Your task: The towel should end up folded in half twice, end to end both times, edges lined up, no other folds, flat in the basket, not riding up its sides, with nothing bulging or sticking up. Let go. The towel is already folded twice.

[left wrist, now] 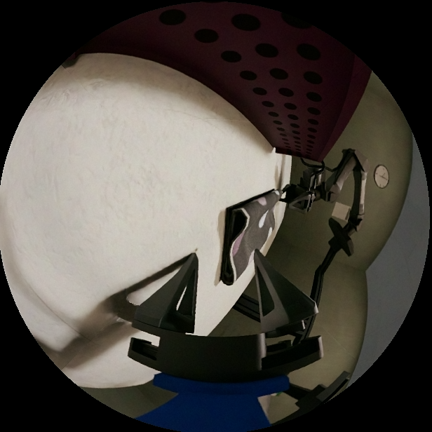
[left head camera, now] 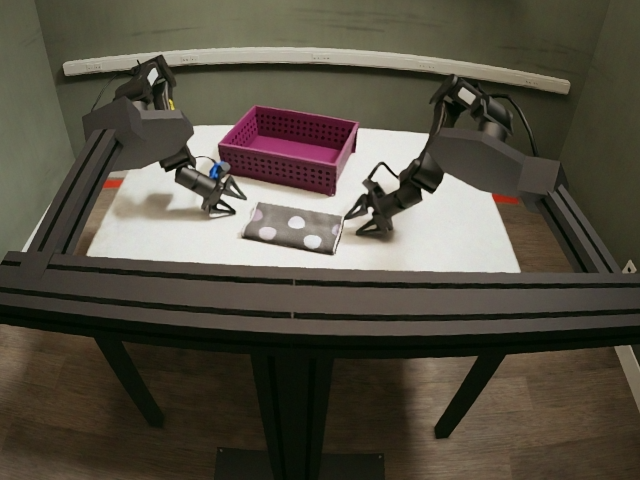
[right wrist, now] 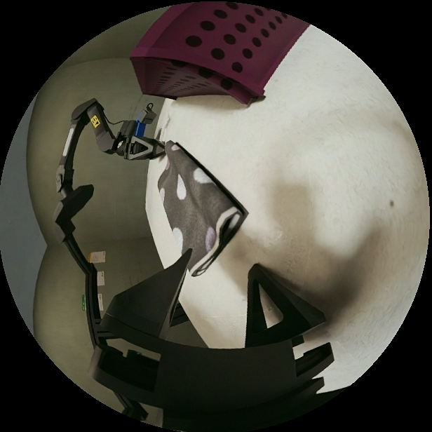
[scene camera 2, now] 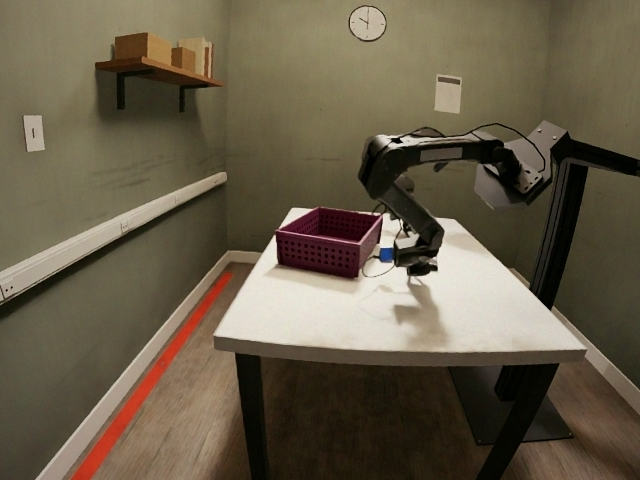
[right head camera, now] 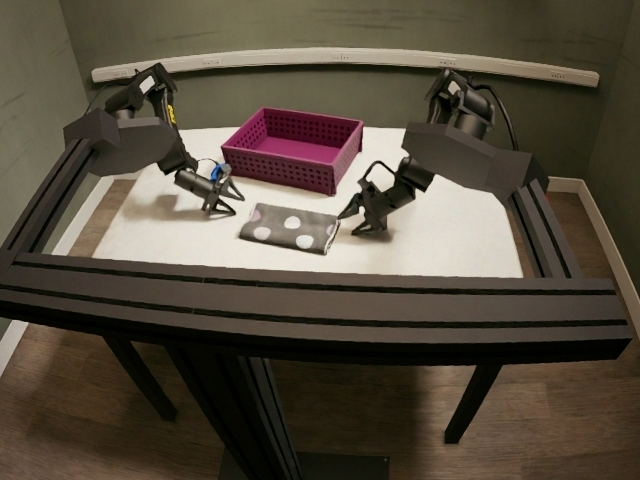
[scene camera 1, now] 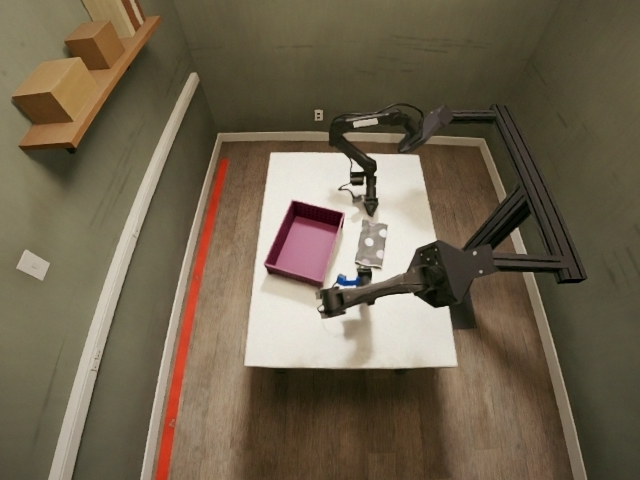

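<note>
The grey towel with white and lilac dots [left head camera: 281,227] [right head camera: 276,227] [scene camera 1: 369,250] [left wrist: 250,240] [right wrist: 195,205] lies folded into a flat rectangle on the table in front of the basket. Its layered ends show in both wrist views. The purple basket [left head camera: 279,170] [right head camera: 281,172] [scene camera 1: 305,248] [scene camera 2: 317,253] stands empty behind it. My left gripper [left head camera: 240,205] [right head camera: 239,206] [left wrist: 225,255] is open, a little off the towel's left end in the head views. My right gripper [left head camera: 351,225] [right head camera: 345,225] [right wrist: 222,261] is open close to the towel's right end; whether a fingertip touches the towel I cannot tell.
The white table [left head camera: 439,242] [right head camera: 439,242] [scene camera 1: 408,335] [scene camera 2: 310,320] carries the towel and basket. The dark frame beam [left head camera: 361,299] [right head camera: 361,302] runs along the table's near side in the head views. The basket's perforated wall [left wrist: 280,75] [right wrist: 225,45] rises close to both grippers.
</note>
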